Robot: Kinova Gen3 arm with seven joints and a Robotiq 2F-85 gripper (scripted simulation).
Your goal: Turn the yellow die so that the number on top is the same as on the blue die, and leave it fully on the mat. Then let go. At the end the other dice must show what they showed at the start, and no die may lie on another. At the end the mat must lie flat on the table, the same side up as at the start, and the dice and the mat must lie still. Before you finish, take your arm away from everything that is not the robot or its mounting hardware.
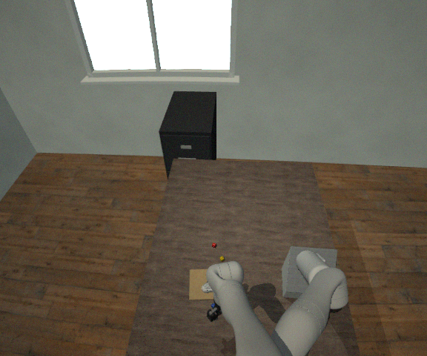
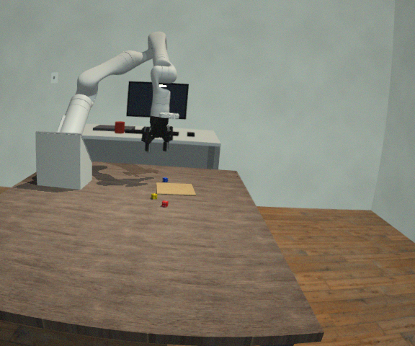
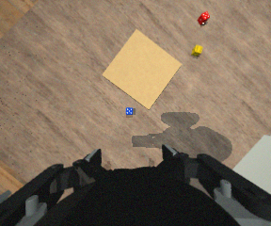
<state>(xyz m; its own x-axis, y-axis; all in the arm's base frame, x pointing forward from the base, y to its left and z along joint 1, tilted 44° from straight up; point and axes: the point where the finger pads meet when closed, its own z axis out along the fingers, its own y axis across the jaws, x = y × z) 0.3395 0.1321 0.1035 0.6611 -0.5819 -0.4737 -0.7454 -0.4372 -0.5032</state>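
My gripper is now 270 mm to the left of the yellow die and 110 mm above it. Also, from my hand: red die 340 mm to the right, 110 mm below, 40 mm ahead; blue die 110 mm below, 50 mm to the right, 40 mm ahead; tan mat 150 mm to the right, 110 mm below, 80 mm ahead.
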